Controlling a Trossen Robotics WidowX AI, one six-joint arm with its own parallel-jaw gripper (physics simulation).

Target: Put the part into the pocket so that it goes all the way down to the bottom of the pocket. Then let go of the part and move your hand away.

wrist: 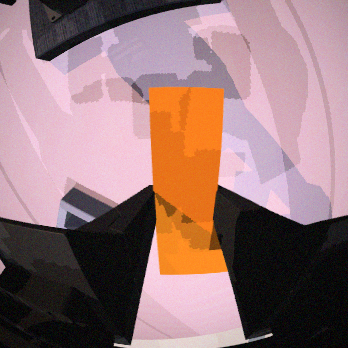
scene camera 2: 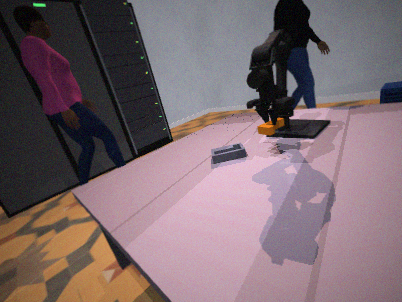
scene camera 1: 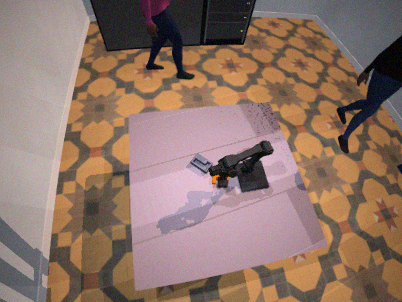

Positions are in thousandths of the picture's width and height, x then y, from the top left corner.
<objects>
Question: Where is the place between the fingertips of my gripper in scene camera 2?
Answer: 675,416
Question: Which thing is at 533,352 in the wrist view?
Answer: An orange L-shaped block.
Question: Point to a grey pocket block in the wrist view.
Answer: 220,599
</objects>
